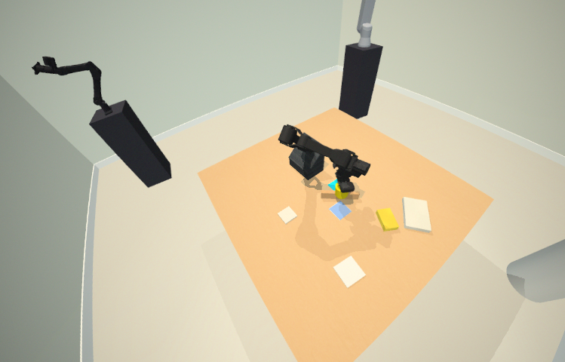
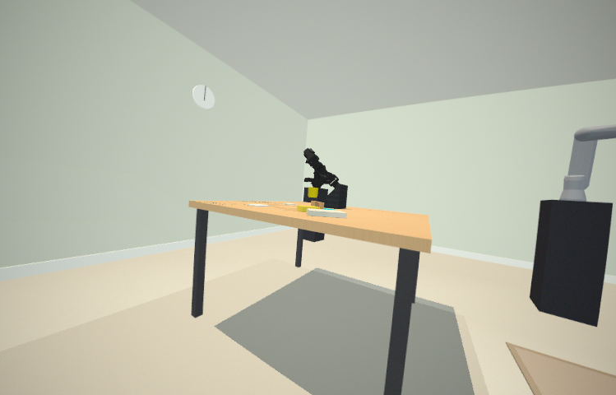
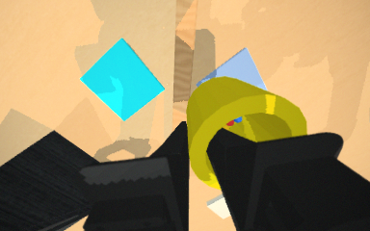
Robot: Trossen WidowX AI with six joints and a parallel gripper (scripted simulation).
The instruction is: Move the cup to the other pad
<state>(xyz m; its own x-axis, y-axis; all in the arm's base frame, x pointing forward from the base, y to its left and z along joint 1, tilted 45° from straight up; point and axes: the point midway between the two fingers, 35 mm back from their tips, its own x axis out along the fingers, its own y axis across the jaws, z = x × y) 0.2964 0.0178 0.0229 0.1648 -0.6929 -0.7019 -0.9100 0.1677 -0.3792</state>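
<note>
Now: the cyan pad 12 cm below my gripper tip, 7 cm behind it and 6 cm to the left of it. From my gripper tip the other things lie so: white slab (29 cm ahead, 28 cm to the left, 10 cm below); wooden bar (9 cm below, 1 cm to the left); yellow block (24 cm ahead, 13 cm to the left, 9 cm below).
</note>
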